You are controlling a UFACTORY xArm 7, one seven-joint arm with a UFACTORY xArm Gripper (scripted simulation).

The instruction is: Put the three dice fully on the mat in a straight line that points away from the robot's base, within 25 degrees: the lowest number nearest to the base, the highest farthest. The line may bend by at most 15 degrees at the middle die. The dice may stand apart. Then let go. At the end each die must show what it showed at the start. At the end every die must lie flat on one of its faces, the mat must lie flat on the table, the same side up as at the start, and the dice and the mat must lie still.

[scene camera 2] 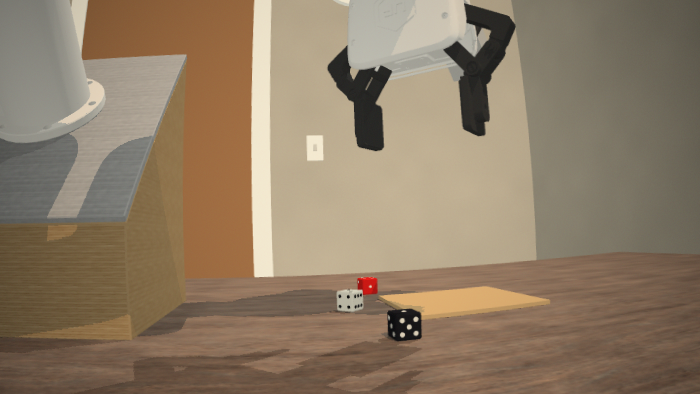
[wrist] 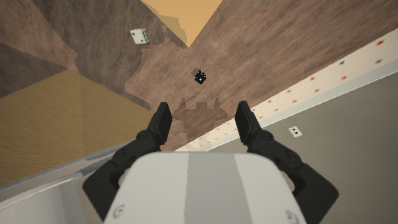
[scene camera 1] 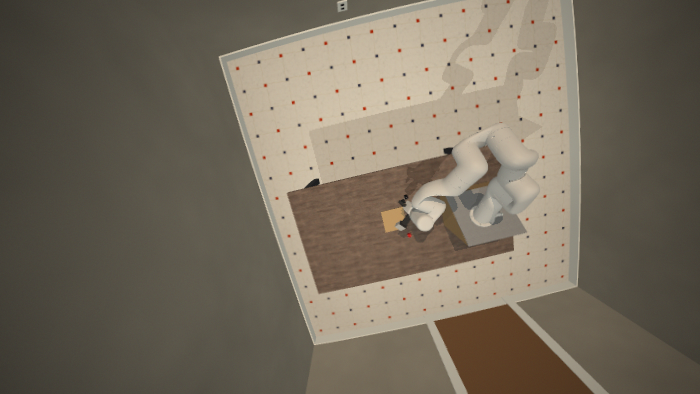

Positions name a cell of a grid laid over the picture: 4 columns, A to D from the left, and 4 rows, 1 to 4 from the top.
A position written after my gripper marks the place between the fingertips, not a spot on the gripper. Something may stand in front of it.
I see my gripper (scene camera 2: C2) and a tan mat (scene camera 2: C4).
My gripper also shows in the wrist view (wrist: C2).
